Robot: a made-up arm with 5 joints.
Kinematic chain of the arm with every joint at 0, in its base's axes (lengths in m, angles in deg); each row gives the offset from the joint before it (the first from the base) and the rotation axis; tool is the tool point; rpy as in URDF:
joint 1: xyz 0.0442 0 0.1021 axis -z
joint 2: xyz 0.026 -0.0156 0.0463 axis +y
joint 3: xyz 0.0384 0 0.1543 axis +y
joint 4: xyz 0.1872 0 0.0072 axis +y
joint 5: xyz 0.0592 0.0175 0 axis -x
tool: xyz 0 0 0 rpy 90 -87.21 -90
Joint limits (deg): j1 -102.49..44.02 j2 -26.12..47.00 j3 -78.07..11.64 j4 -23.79..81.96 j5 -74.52..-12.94
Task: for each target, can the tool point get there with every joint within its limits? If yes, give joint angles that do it. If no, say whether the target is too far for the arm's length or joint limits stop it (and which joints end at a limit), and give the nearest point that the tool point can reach.
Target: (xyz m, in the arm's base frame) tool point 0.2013 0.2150 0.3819
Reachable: yes | joints -53.44 -3.91 -26.32 53.64 -23.97
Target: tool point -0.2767 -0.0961 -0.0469
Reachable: no: joint limits stop it (at a limit: joint 1, joint 2, joint 3, joint 4) | nearest point -0.0059 0.2172 0.0319 | short by 0.422 m
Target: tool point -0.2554 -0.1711 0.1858
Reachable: no: joint limits stop it (at a limit: joint 2, joint 3, joint 4) | nearest point -0.0398 -0.0480 0.5302 | short by 0.425 m
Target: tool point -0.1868 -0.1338 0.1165
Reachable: no: joint limits stop it (at a limit: joint 1, joint 2, joint 3, joint 4) | nearest point 0.2058 -0.1535 0.0319 | short by 0.402 m
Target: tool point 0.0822 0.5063 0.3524
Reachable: no: too far | nearest point 0.0739 0.3951 0.3111 | short by 0.119 m
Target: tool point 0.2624 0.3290 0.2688
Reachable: yes | joints -56.17 37.90 -44.87 14.34 -30.49
